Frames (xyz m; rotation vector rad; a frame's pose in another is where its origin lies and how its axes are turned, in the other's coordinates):
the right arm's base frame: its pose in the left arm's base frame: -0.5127 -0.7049 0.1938 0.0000 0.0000 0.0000
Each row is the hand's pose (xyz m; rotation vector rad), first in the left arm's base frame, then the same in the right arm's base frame.
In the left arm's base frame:
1: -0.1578 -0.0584 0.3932 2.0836 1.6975 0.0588
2: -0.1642 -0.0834 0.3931 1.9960 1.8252 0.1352
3: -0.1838 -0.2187 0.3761 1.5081 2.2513 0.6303
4: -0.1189 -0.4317 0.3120 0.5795 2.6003 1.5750
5: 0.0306 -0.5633 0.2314 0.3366 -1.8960 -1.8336
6: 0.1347 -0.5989 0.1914 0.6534 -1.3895 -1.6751
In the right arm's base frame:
1: 0.3549 0.6465 0.1994 2.0836 1.6975 0.0588
2: 0.3485 0.6215 0.1993 1.9960 1.8252 0.1352
3: 0.3289 0.4862 0.1823 1.5081 2.2513 0.6303
4: 0.3938 0.2732 0.1182 0.5795 2.6003 1.5750
5: 0.5433 0.1416 0.0376 0.3366 -1.8960 -1.8336
6: 0.6474 0.1060 -0.0024 0.6534 -1.3895 -1.6751

